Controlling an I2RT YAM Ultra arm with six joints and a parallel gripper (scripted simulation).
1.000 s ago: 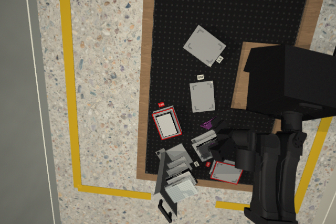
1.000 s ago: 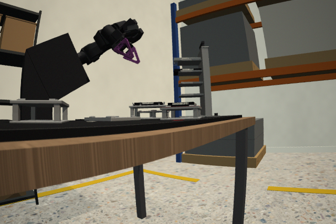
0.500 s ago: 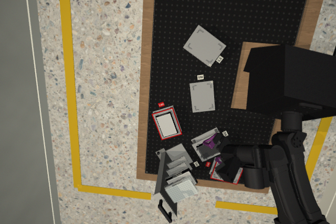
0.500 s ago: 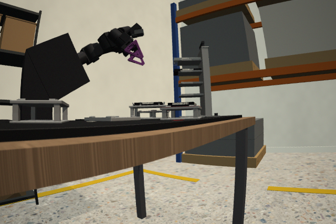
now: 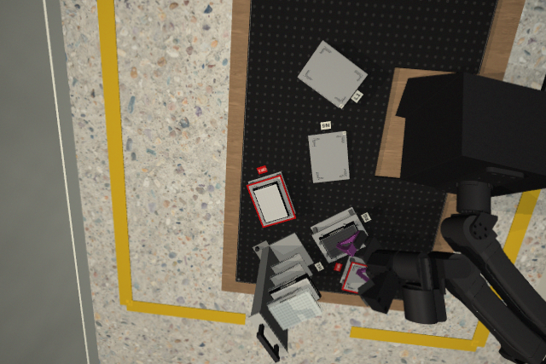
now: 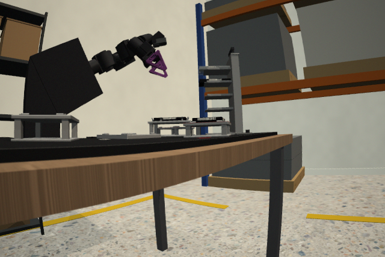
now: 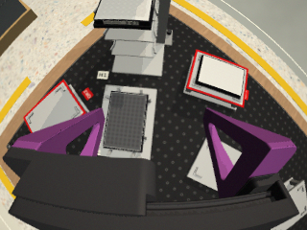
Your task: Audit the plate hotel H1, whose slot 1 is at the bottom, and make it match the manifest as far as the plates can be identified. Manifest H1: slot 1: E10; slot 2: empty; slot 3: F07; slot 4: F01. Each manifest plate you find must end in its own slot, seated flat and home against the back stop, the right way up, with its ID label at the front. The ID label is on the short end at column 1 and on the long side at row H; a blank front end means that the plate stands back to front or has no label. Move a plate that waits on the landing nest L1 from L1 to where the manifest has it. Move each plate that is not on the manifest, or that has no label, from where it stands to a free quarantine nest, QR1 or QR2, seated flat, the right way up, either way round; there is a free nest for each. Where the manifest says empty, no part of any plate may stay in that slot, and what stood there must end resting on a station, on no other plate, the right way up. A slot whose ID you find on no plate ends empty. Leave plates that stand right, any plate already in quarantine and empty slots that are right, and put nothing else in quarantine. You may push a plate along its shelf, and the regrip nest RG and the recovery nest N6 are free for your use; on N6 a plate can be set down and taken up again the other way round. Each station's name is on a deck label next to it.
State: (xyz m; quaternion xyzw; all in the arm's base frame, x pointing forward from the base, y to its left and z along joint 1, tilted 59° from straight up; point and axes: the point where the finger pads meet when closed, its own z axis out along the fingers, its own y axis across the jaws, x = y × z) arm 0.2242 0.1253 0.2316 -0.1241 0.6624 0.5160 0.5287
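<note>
My hand is 30 mm past the regrip nest RG, 50 mm to the right of it and 190 mm above it. From my hand the other things lie so: plate hotel H1: 170 mm ahead, 220 mm to the left, 90 mm below; then white well plate: 110 mm ahead, 170 mm to the left, 20 mm above; then quarantine nest QR1: 230 mm ahead, 30 mm to the right, 210 mm below.
</note>
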